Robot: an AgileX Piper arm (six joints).
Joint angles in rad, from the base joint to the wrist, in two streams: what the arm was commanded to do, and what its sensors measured. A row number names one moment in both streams.
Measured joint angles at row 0:
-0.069 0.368 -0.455 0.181 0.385 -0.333
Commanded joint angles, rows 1 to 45:
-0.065 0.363 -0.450 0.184 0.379 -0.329
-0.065 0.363 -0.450 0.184 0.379 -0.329
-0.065 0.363 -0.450 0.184 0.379 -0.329
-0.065 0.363 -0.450 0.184 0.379 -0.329
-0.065 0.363 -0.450 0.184 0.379 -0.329
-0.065 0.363 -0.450 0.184 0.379 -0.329
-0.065 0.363 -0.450 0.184 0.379 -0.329
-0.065 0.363 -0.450 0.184 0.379 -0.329
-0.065 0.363 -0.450 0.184 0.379 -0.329
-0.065 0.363 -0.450 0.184 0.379 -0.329
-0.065 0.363 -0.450 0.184 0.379 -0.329
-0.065 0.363 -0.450 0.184 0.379 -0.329
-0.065 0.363 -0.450 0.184 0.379 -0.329
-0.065 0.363 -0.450 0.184 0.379 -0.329
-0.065 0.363 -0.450 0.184 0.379 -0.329
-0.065 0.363 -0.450 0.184 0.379 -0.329
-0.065 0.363 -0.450 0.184 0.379 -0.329
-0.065 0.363 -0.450 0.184 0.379 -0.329
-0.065 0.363 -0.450 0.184 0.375 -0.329
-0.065 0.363 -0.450 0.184 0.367 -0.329
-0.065 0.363 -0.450 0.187 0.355 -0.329
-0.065 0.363 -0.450 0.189 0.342 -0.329
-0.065 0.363 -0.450 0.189 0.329 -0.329
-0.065 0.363 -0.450 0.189 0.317 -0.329
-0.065 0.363 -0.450 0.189 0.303 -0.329
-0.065 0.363 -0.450 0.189 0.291 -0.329
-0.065 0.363 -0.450 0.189 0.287 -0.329
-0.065 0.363 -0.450 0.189 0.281 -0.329
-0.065 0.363 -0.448 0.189 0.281 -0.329
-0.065 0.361 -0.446 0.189 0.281 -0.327
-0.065 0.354 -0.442 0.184 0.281 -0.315
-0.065 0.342 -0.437 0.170 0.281 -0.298
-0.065 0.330 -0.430 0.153 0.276 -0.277
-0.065 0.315 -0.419 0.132 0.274 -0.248
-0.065 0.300 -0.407 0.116 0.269 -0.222
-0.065 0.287 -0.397 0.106 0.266 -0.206
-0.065 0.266 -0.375 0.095 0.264 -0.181
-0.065 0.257 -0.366 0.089 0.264 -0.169
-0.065 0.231 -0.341 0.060 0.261 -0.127
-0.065 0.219 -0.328 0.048 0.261 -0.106
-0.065 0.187 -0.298 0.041 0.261 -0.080
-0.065 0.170 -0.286 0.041 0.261 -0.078
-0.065 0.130 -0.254 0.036 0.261 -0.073
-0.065 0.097 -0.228 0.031 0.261 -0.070
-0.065 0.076 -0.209 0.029 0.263 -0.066
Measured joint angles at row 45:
-0.069 0.146 -0.269 0.046 0.276 -0.087
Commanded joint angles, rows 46 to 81:
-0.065 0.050 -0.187 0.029 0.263 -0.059
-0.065 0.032 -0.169 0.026 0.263 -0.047
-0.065 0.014 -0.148 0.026 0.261 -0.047
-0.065 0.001 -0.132 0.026 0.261 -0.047
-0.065 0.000 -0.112 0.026 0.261 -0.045
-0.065 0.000 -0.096 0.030 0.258 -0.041
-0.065 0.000 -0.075 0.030 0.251 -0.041
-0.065 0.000 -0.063 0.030 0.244 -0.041
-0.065 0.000 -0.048 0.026 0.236 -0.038
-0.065 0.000 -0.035 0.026 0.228 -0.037
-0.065 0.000 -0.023 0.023 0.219 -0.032
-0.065 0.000 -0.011 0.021 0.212 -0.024
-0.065 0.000 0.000 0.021 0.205 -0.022
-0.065 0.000 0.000 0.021 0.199 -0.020
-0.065 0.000 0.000 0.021 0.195 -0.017
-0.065 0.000 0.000 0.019 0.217 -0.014
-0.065 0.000 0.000 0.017 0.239 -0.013
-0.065 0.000 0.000 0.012 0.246 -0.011
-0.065 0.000 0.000 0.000 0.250 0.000
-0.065 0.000 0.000 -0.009 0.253 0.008
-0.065 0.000 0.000 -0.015 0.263 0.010
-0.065 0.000 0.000 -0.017 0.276 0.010
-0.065 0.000 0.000 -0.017 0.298 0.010
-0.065 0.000 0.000 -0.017 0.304 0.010
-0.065 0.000 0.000 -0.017 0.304 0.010
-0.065 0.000 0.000 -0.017 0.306 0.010
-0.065 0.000 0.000 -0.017 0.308 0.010
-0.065 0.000 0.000 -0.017 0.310 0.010
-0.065 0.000 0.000 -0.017 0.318 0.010
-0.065 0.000 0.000 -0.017 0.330 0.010
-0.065 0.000 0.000 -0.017 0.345 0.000
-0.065 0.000 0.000 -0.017 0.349 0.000
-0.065 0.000 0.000 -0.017 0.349 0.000
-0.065 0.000 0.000 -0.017 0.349 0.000
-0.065 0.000 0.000 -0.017 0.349 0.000
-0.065 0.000 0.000 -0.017 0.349 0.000
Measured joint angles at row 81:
-0.069 0.006 -0.006 -0.005 0.344 0.005
